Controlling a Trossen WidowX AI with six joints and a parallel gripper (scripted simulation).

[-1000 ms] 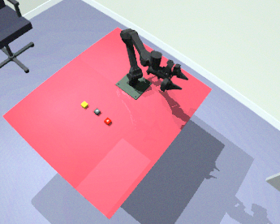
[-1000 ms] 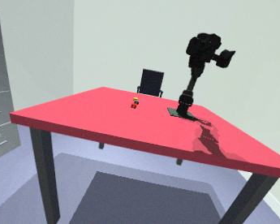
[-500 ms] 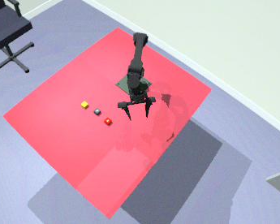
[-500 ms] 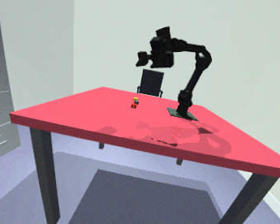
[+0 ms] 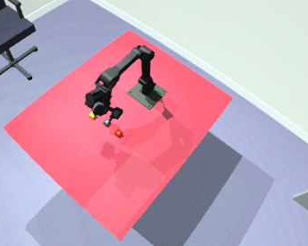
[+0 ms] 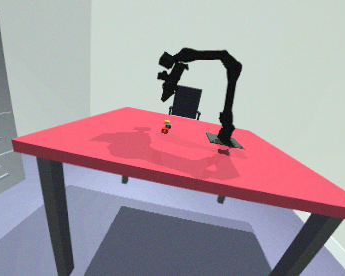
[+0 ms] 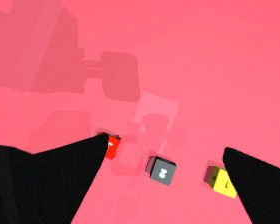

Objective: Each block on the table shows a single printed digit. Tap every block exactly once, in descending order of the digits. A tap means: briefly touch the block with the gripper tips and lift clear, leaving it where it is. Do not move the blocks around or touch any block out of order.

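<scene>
My gripper tip is now 4 cm past the red block, 7 cm to the right of it and 14 cm above it. Round my gripper tip: yellow block: 5 cm behind, 11 cm to the right, 14 cm below; grey block: 6 cm behind, 2 cm to the right, 14 cm below.
</scene>
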